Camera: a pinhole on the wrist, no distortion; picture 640 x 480 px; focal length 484.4 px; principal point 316.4 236.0 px. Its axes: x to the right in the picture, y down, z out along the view. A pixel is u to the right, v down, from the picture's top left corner.
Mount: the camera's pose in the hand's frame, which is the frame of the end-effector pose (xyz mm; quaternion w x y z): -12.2 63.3 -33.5 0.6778 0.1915 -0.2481 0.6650
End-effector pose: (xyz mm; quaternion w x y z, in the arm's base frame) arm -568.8 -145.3 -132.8 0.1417 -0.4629 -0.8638 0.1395
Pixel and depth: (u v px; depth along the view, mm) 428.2 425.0 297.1
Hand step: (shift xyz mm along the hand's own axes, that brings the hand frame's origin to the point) -152.5 -51.7 237.6
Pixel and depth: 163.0 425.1 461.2
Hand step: -228.2 -318.9 238.1
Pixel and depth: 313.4 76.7 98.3
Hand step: 12.0 3.5 47.4
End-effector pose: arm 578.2 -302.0 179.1 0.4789 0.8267 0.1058 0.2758
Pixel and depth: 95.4 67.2 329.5
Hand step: 76.5 -257.1 150.5
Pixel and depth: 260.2 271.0 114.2
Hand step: -29.6 -14.4 49.8
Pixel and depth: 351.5 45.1 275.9
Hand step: 73.5 -87.8 207.7
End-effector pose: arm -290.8 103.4 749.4 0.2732 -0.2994 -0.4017 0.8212
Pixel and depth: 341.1 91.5 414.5
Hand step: 77.0 -169.3 320.8
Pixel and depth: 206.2 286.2 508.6
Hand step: -105.4 -327.7 303.1
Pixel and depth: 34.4 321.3 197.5
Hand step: -62.1 -144.4 54.8
